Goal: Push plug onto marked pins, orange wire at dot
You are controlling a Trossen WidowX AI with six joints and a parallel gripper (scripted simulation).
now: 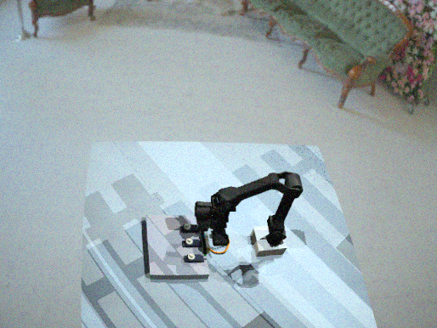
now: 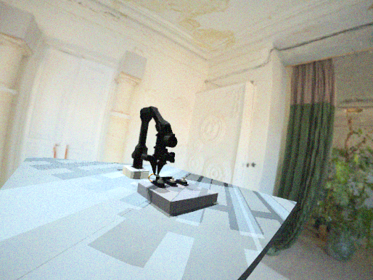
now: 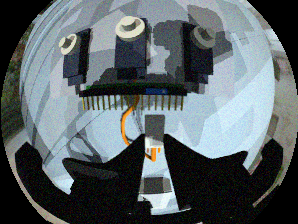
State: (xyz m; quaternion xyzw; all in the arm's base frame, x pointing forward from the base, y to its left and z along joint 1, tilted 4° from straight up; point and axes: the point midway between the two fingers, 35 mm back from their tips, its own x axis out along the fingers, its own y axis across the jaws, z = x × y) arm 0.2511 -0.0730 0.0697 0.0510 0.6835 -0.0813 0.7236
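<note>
Now: the blue band 40 mm ahead of my gripper tip and 10 mm to the right of it. The rest, counted from my gripper tip: grey printed holder: 210 mm ahead, 50 mm below, 10 mm to the right.
</note>
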